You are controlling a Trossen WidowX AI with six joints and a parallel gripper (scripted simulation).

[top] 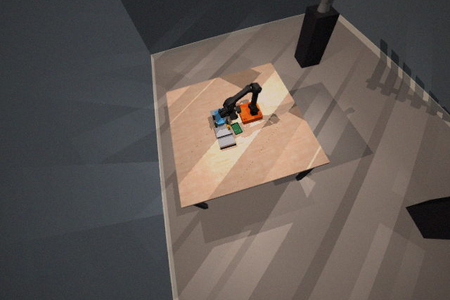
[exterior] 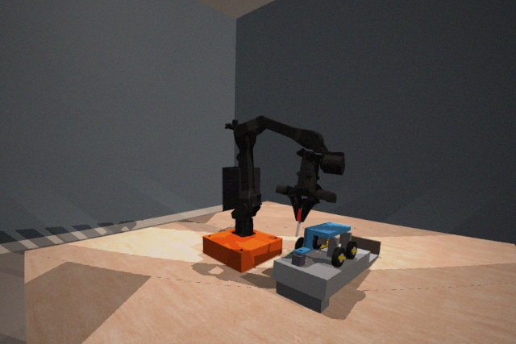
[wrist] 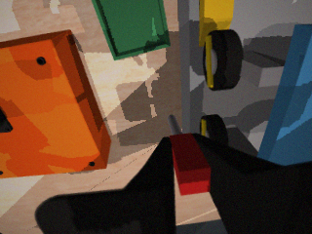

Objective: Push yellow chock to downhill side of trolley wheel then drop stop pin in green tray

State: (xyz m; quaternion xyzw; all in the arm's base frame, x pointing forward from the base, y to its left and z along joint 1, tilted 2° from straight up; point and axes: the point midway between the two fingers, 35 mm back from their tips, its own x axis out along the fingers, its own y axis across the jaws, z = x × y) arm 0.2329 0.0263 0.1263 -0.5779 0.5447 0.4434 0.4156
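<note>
Right now the green tray is 30 mm behind my gripper tip, 80 mm to the left of it and 160 mm below it. The rest, counted from my gripper tip: yellow chock (40 mm ahead, 80 mm to the left, 70 mm below); then red-headed stop pin (right at my gripper tip); then blue-topped trolley (100 mm ahead, 10 mm to the right, 40 mm below).
</note>
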